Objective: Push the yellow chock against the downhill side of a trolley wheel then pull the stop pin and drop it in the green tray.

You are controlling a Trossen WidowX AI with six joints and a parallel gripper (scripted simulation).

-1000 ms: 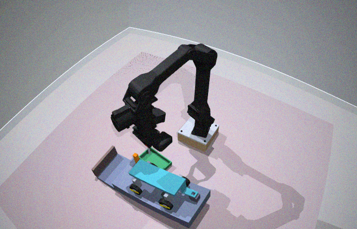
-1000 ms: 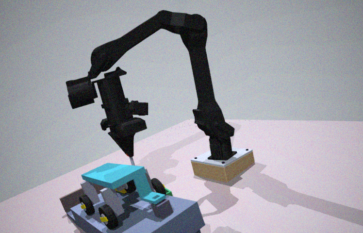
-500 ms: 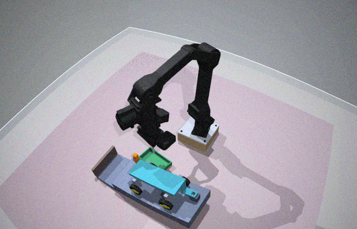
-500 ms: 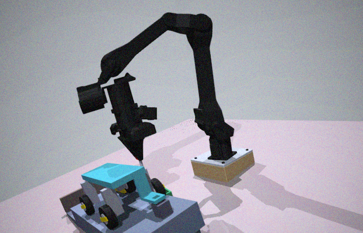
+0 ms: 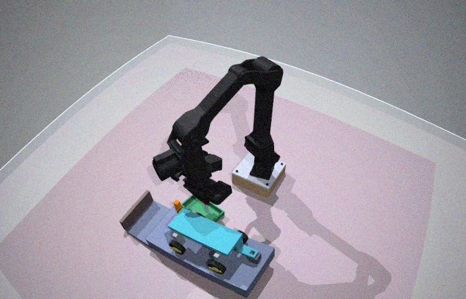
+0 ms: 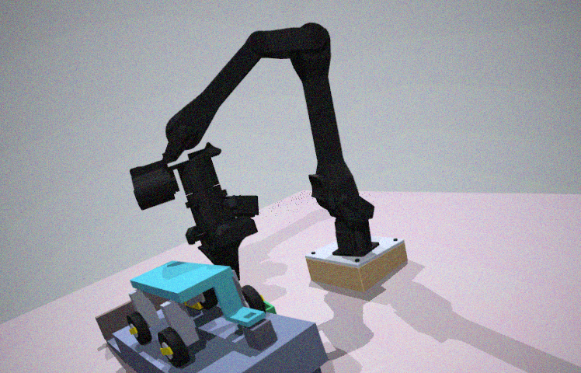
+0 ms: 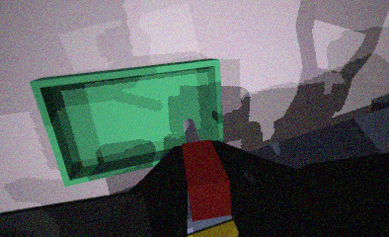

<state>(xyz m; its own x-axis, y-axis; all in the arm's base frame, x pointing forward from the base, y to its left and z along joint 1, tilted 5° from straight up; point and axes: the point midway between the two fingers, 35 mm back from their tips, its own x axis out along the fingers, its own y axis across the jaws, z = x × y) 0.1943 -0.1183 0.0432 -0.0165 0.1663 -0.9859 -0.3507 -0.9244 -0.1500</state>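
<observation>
The yellow chock lies 7 cm ahead of my gripper tip, 3 cm to the right of it and 1 cm above it. Also, from my gripper tip: blue-grey ramp: 14 cm ahead, 6 cm to the left, 2 cm below; red-headed stop pin: right at my gripper tip; trolley: 14 cm ahead, 6 cm to the left, 4 cm above.
</observation>
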